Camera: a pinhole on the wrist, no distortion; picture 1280 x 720 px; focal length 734.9 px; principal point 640.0 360.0 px. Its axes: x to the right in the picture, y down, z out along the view. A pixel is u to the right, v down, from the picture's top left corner.
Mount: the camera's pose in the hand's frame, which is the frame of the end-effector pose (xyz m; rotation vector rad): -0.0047 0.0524 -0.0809 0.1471 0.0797 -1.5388
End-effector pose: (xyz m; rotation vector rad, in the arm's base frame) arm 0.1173 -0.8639 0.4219 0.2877 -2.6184 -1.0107
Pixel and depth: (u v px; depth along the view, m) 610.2 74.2 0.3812
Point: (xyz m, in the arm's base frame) 0.1676 -0.6279 0.1867
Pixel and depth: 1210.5 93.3 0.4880
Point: 0.1986 -0.8888 -0.1274
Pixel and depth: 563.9 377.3 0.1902
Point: 0.0821 -0.7611 0.3732
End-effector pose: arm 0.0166 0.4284 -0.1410 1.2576 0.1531 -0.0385
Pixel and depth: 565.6 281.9 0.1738
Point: -0.0002 0.3524 -0.0674
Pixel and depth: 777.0 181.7 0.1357
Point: -0.0200 0.3825 -0.1143
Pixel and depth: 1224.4 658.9 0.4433
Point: 0.1726 0.0288 -0.4059
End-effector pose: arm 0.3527 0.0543 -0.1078 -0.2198 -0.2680 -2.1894
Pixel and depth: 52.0 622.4 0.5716
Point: 0.6370 -0.1656 0.5182
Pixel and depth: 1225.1 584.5 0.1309
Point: 0.2799 0.0780 -0.0731
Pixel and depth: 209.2 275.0 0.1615
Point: 0.4762 0.0338 -0.0145
